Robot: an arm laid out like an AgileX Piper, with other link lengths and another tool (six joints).
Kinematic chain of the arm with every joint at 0, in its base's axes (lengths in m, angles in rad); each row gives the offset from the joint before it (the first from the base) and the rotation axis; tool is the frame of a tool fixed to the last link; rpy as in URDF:
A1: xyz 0 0 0.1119 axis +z
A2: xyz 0 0 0 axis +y
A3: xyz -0.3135 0 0.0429 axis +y
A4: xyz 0.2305 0 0.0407 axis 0.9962 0 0.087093
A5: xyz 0 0 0 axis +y
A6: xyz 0.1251 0 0.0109 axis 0.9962 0 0.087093
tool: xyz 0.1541 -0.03 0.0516 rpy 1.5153 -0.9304 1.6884
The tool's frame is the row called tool.
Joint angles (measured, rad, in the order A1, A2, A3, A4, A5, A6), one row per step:
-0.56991 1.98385 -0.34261 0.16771 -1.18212 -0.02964
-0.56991 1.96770 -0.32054 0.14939 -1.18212 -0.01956
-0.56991 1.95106 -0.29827 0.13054 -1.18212 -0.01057
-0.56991 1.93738 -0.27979 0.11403 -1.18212 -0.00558
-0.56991 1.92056 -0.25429 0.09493 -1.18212 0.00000
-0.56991 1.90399 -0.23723 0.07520 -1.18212 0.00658
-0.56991 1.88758 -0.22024 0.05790 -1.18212 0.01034
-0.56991 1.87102 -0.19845 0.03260 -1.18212 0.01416
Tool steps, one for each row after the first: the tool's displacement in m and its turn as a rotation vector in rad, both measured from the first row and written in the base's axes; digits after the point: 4 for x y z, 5 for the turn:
-0.0018 0.0065 0.0006 0.00999 -0.00112 0.01463
-0.0035 0.0133 0.0014 0.01923 -0.00172 0.03013
-0.0048 0.0192 0.0020 0.02537 -0.00056 0.04475
-0.0074 0.0269 0.0018 0.03424 0.00351 0.06166
-0.0079 0.0333 0.0039 0.03932 0.00027 0.07891
-0.0088 0.0393 0.0059 0.04249 -0.00121 0.09478
-0.0096 0.0479 0.0065 0.04856 0.00123 0.11854

